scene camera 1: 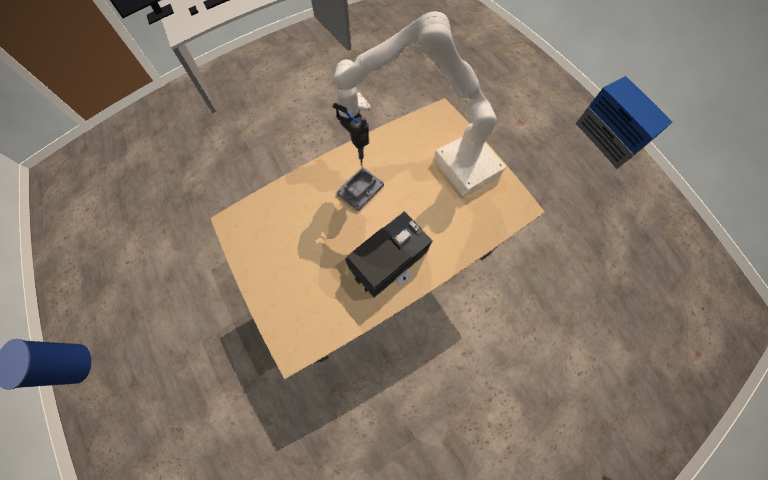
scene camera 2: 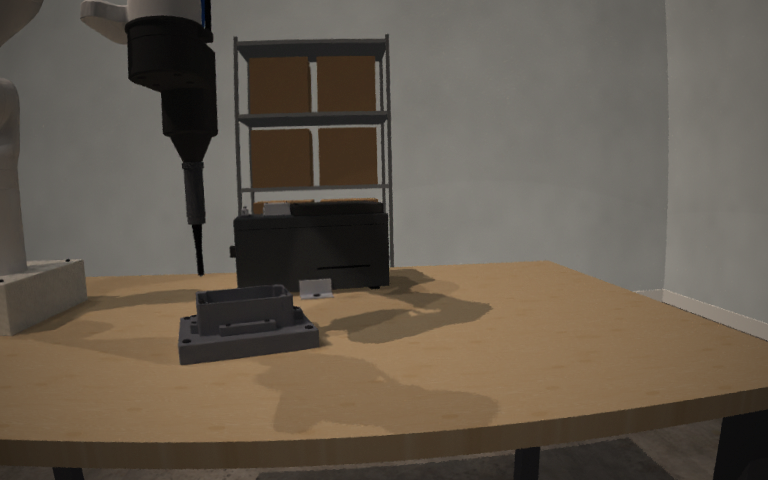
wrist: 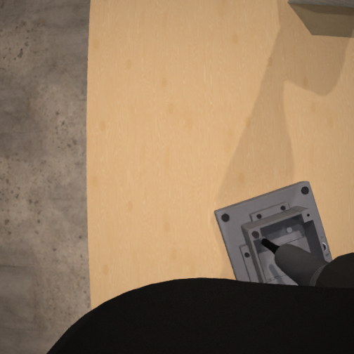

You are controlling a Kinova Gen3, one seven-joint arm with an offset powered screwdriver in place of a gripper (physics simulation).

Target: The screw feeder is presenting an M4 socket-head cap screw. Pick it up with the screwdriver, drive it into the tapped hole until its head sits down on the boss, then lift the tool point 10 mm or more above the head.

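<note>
A grey housing [scene camera 1: 346, 194] [scene camera 2: 249, 346] [wrist: 240, 210] with a raised open box on a flat base stands on the table. In the wrist view, a round dark screw head [wrist: 255, 234] shows on the boss at the box's near-left inner corner; it looks wider than the small open hole at another corner. My screwdriver [scene camera 1: 361, 165] [scene camera 2: 200, 274] [wrist: 263, 241] points down, its tip a short way above the box's rim with a visible gap in scene view 2. The tip looks bare, with no screw on it. The black screw feeder [scene camera 1: 376, 254] [scene camera 2: 311, 246] stands apart from it.
The arm's pale base block [scene camera 1: 483, 182] [scene camera 2: 53, 287] stands on the wooden table [scene camera 1: 260, 271] [scene camera 2: 566, 339] [wrist: 150, 150]. A small silver bracket [scene camera 1: 403, 277] [scene camera 2: 316, 288] is beside the feeder. A shelf rack [scene camera 2: 311, 118] with brown boxes is behind the table.
</note>
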